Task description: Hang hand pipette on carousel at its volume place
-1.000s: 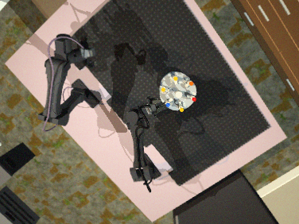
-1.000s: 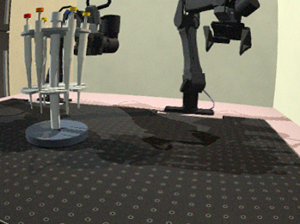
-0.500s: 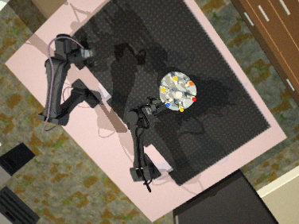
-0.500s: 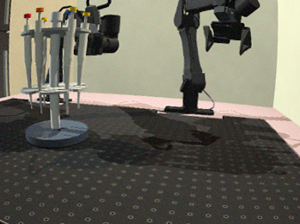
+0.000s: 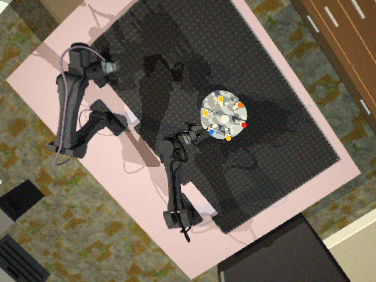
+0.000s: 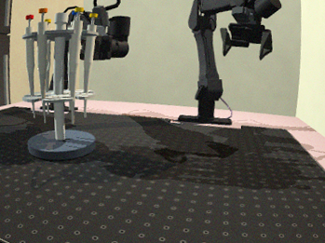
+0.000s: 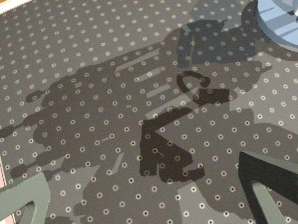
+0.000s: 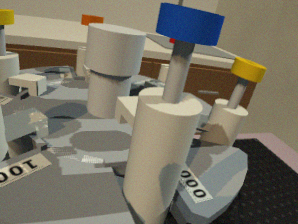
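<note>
The pipette is 10 mm ahead of my right hand and 20 mm below it.
</note>
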